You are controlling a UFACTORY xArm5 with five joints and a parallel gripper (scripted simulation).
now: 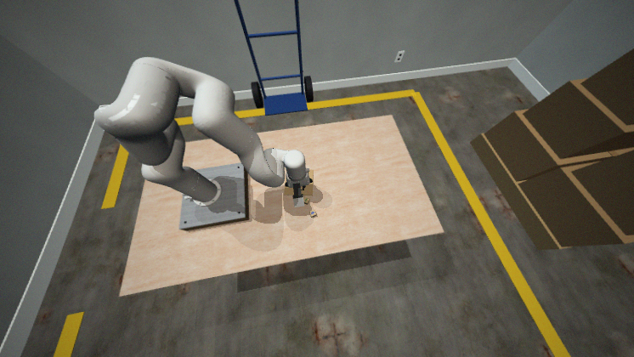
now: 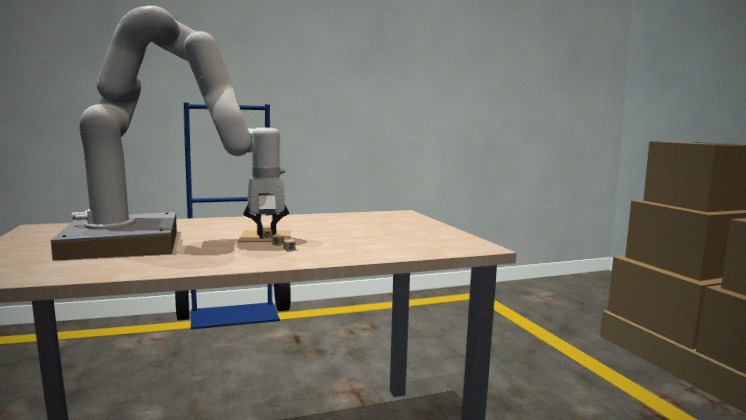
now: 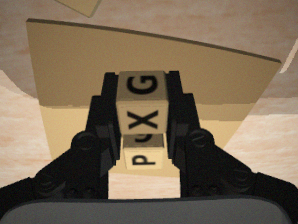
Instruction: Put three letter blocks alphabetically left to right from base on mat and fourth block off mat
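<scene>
Now: the tan mat 40 mm to the left of my hand and 20 mm below it. Also, from my hand: block: 10 mm below.
</scene>
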